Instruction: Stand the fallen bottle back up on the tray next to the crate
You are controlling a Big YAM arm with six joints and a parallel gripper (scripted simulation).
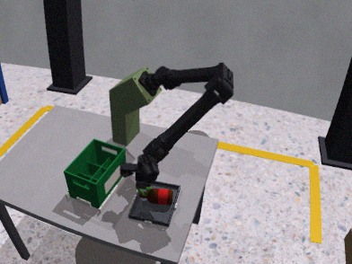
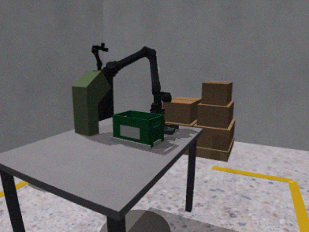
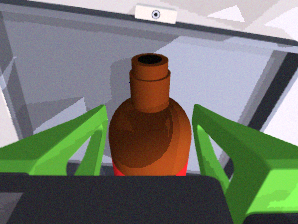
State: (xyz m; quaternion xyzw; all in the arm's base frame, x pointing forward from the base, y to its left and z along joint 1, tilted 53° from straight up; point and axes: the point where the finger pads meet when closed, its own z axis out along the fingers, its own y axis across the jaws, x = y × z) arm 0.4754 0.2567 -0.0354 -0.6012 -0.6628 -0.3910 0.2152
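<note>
Right now my hand is 5 cm to the right of the brown bottle, 4 cm above it and 1 cm past it. From my hand the other things lie so: green crate: 26 cm to the right, 2 cm behind, 1 cm above; then dark tray: 6 cm below, 5 cm to the left.
</note>
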